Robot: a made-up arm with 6 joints. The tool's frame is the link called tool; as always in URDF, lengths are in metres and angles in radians. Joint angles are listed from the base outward. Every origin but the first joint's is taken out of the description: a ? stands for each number. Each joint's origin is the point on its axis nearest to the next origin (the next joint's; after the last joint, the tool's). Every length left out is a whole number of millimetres.
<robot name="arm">
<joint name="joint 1" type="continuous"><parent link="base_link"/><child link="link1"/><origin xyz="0 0 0.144" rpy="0 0 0"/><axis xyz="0 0 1"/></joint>
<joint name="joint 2" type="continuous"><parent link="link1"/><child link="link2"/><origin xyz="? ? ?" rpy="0 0 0"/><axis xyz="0 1 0"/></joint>
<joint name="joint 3" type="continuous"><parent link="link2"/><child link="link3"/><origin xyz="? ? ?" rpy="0 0 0"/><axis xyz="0 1 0"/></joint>
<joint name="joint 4" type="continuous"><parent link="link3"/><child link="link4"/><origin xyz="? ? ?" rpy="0 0 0"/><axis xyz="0 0 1"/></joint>
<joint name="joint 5" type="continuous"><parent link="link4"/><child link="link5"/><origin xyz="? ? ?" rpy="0 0 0"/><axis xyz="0 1 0"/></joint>
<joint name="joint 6" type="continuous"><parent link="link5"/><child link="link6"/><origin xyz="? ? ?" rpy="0 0 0"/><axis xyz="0 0 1"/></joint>
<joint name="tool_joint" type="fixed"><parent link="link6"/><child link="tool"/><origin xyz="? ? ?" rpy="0 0 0"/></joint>
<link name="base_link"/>
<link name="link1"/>
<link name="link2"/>
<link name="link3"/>
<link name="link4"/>
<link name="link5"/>
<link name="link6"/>
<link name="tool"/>
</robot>
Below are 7 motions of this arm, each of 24 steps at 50 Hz.
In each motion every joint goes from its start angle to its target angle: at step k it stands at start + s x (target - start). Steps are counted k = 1, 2, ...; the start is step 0. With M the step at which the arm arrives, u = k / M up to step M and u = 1 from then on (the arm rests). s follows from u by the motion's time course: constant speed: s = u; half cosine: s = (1 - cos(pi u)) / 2; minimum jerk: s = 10 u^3 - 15 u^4 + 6 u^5.
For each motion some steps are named. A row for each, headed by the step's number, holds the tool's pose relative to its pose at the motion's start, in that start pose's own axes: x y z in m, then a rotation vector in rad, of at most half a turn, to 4 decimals.
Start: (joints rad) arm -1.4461 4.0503 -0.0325 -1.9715 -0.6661 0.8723
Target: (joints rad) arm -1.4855 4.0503 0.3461 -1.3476 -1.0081 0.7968
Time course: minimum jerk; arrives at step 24
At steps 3, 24:
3: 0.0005 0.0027 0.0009 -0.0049 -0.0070 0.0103
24: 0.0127 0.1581 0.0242 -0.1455 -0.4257 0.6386

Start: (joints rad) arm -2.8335 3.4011 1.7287 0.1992 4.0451 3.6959
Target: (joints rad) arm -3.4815 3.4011 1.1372 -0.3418 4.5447 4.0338
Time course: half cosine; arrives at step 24
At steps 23, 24:
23: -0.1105 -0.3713 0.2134 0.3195 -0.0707 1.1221
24: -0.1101 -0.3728 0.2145 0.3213 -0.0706 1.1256

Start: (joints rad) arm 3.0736 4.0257 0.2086 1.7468 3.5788 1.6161
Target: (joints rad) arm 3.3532 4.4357 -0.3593 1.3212 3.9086 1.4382
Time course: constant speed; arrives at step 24
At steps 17, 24:
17: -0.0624 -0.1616 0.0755 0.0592 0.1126 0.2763
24: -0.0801 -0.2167 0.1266 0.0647 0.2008 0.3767

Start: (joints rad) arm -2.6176 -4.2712 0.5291 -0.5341 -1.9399 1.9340
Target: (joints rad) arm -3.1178 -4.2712 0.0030 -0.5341 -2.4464 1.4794
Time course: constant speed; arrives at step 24
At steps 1, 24:
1: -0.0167 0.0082 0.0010 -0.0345 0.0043 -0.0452
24: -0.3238 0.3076 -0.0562 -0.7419 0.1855 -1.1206

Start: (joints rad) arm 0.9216 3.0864 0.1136 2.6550 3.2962 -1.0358
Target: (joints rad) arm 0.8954 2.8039 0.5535 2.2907 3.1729 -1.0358
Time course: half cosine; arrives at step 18
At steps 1, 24:
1: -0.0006 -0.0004 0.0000 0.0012 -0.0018 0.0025
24: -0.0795 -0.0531 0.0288 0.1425 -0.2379 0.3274

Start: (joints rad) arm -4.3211 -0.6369 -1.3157 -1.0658 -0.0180 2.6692
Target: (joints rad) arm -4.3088 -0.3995 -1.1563 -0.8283 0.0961 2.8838
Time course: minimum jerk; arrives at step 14
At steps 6, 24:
6: -0.0080 -0.0847 -0.0496 0.1625 -0.0591 0.1643
24: -0.0196 -0.2169 -0.1628 0.4332 -0.2165 0.4306

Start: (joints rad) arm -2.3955 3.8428 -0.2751 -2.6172 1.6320 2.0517
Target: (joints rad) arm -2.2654 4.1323 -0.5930 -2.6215 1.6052 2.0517
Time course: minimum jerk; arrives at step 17
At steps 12, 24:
12: 0.0647 -0.0930 -0.0559 -0.0308 -0.1028 -0.0211
24: 0.0752 -0.1129 -0.0634 -0.0367 -0.1217 -0.0251

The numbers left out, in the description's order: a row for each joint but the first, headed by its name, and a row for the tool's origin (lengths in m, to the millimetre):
joint 2: 0 0.042 0
joint 3: 0 0 0.508
joint 4: 0 0 0.438
joint 5: 0 0 0
joint 6: 0 0 0.073
tool: 0 0 0

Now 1 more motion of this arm.
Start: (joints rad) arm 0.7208 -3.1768 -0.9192 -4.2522 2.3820 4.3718
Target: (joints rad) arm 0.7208 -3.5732 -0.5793 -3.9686 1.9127 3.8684
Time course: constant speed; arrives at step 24
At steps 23, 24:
23: -0.1004 -0.2149 -0.0489 0.4674 0.0603 -0.6628
24: -0.1060 -0.2239 -0.0501 0.4885 0.0660 -0.6886

